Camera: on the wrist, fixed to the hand. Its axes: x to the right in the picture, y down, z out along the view.
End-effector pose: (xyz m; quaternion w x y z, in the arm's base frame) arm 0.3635 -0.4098 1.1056 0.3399 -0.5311 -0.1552 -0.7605
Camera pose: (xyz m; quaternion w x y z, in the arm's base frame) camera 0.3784 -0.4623 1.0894 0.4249 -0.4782 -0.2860 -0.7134
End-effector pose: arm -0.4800 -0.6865 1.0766 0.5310 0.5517 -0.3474 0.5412
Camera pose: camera -0.5340 -0.6700 1.0836 0.4223 0.6415 -0.2605 0.5851
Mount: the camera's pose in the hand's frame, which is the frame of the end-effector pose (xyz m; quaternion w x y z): 0.0006 0.0500 -0.0272 0.9853 0.1699 -0.0160 0.0030
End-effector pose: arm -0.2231 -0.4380 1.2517 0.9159 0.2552 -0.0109 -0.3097
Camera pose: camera -0.1897 -0.3919 1.2517 0.8598 0.4021 -0.0788 -0.3046
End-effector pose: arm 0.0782 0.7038 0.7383 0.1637 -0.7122 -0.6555 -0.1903
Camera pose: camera 0.1265 0.6868 0.7632 0.2724 -0.6790 -0.6787 -0.0643
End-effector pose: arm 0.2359 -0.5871 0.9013 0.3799 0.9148 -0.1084 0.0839
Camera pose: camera 0.2214 -0.6022 0.9543 0.2169 0.9670 -0.1014 0.0876
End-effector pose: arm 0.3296 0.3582 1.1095 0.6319 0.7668 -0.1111 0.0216
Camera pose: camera 0.3232 0.3758 1.1633 0.4905 0.8629 -0.1182 0.0298
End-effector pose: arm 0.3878 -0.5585 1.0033 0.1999 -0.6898 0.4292 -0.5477
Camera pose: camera 0.3439 -0.5813 0.9751 0.3227 -0.6532 0.3287 -0.6010
